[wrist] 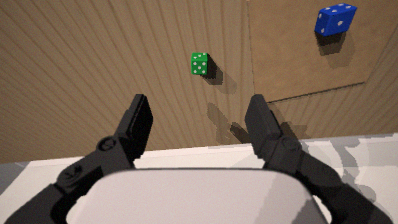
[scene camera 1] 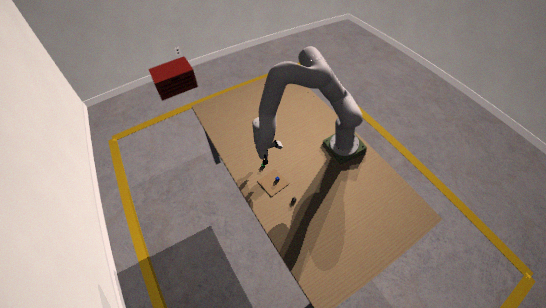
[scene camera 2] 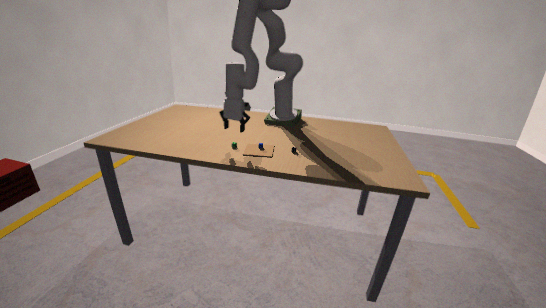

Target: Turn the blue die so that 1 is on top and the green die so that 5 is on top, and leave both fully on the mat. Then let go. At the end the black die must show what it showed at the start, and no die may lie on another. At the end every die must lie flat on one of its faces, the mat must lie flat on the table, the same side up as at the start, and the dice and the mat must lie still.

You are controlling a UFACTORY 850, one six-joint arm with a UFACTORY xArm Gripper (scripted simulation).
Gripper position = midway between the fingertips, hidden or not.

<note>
In view: my gripper (wrist: 199, 106), a mat (wrist: 289, 58) and a blue die (wrist: 326, 25).
</note>
